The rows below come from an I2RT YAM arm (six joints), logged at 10 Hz.
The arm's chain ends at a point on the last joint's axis. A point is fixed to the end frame.
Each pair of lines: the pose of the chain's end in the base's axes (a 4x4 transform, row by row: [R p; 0 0 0 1], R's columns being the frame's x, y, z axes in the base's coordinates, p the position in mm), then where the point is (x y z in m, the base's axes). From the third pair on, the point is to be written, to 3 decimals.
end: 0.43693, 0.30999, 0.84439, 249.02; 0.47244, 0.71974, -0.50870, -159.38; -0.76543, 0.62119, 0.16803, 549.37; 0, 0, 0, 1
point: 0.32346 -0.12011 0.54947
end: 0.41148, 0.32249, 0.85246, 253.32; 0.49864, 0.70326, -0.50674, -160.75; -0.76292, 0.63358, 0.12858, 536.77; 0, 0, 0, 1
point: 0.32745 -0.12091 0.53594
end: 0.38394, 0.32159, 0.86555, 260.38; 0.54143, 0.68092, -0.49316, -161.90; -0.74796, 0.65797, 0.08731, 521.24; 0, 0, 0, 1
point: 0.334 -0.120 0.521
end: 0.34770, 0.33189, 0.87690, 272.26; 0.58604, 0.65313, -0.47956, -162.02; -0.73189, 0.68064, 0.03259, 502.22; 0, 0, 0, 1
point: 0.345 -0.119 0.501
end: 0.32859, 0.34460, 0.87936, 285.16; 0.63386, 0.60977, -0.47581, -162.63; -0.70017, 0.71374, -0.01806, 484.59; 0, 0, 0, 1
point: 0.357 -0.119 0.485
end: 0.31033, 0.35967, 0.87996, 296.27; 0.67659, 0.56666, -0.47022, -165.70; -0.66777, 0.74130, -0.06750, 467.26; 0, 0, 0, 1
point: 0.368 -0.122 0.468
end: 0.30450, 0.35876, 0.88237, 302.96; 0.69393, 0.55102, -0.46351, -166.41; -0.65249, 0.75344, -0.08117, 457.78; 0, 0, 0, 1
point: 0.375 -0.123 0.460
